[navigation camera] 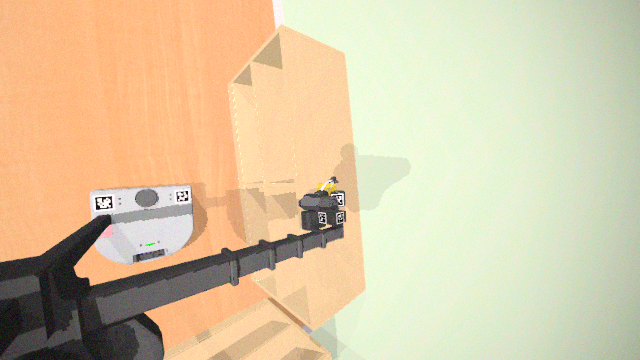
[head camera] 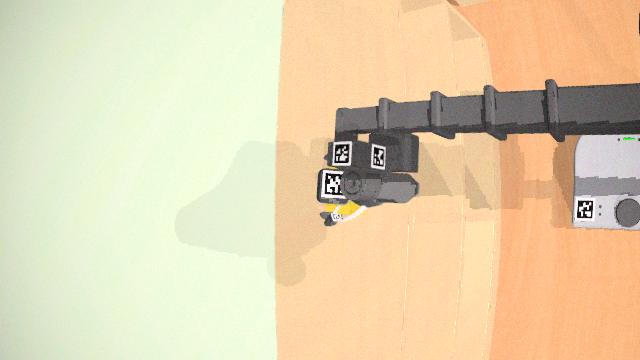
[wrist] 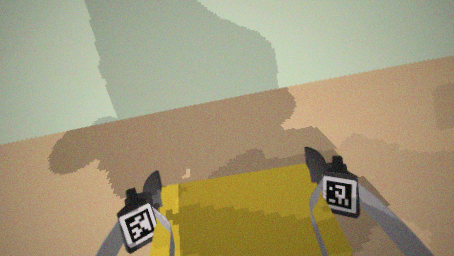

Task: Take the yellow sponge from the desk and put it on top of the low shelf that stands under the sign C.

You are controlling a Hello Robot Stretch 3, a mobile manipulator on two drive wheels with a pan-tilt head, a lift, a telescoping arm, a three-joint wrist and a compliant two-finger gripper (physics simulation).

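Seen in the pictures: robot's base at its link origin: (navigation camera: 146,197) (head camera: 626,211).
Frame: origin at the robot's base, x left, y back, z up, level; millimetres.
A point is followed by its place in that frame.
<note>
The yellow sponge (head camera: 350,207) {x -553, y -14, z 655 mm} (navigation camera: 327,190) (wrist: 240,210) is between the two fingers of my gripper (head camera: 330,194) {x -629, y 24, z 636 mm} (navigation camera: 338,197) {x -629, y 24, z 636 mm} (wrist: 234,178) {x -629, y 24, z 636 mm}, which is shut on it. In the wrist view the fingertips press against its left and right sides. Gripper and sponge are over the top of a low, light wooden shelf (head camera: 350,300) {x -570, y -208, z 610 mm} (navigation camera: 320,125) {x -583, y -274, z 610 mm} (wrist: 400,110), near its edge by the pale green surface. Whether the sponge touches the top I cannot tell. The wrist hides much of the sponge in the head view. Sign C and the desk cannot be made out.
My extended arm (head camera: 465,112) {x -225, y 102, z 860 mm} (navigation camera: 280,251) {x -215, y 99, z 859 mm} crosses above the shelf. My base (head camera: 595,157) {x -102, y 140, z 160 mm} (navigation camera: 150,220) {x -8, y 91, z 160 mm} stands on the orange wooden floor (head camera: 560,300) {x -195, y -285, z 0 mm} (navigation camera: 150,100) {x -34, y -467, z 0 mm} in front of it. Another wooden unit (navigation camera: 235,325) {x -344, y 764, z 79 mm} stands close to the shelf's end, at the bottom of the navigation view.
</note>
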